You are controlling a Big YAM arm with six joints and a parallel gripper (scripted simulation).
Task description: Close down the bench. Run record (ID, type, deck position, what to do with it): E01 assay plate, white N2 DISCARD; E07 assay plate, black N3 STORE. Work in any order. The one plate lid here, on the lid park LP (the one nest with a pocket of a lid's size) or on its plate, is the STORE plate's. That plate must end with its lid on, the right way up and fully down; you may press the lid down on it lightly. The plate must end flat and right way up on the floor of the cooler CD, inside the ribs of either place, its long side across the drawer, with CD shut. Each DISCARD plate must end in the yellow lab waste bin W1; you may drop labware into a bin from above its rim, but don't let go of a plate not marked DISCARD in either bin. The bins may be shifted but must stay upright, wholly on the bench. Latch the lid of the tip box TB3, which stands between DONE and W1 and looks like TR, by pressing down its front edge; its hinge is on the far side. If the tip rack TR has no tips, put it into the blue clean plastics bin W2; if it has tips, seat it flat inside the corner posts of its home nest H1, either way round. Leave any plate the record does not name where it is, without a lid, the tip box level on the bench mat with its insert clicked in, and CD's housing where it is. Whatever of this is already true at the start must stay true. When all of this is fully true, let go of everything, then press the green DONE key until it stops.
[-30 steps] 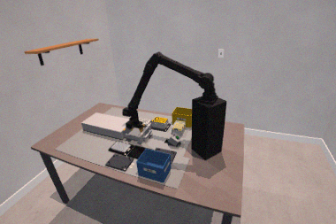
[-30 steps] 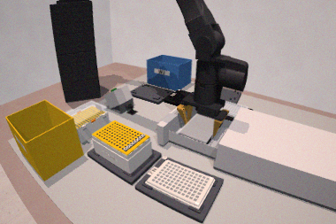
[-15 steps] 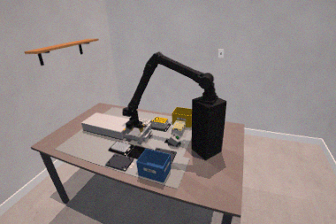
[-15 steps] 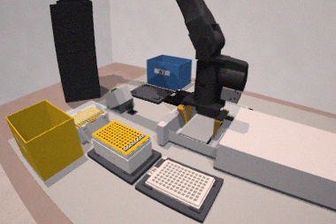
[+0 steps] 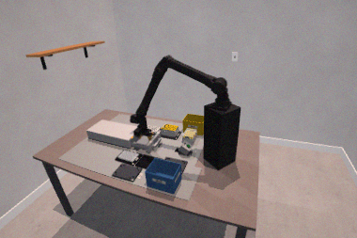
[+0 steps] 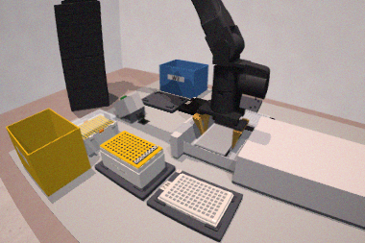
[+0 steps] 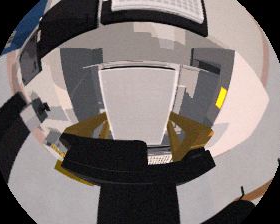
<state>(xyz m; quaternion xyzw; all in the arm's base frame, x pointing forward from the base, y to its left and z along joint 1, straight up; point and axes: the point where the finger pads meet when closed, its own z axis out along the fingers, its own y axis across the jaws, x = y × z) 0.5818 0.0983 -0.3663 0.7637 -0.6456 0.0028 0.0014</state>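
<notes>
Right now my hand is right at the black plate. Round my hand: cooler drawer 3 cm ahead, 1 cm to the left, 1 cm below; plate lid right at my hand; tip rack TR 10 cm behind, 21 cm to the right, 2 cm above.
</notes>
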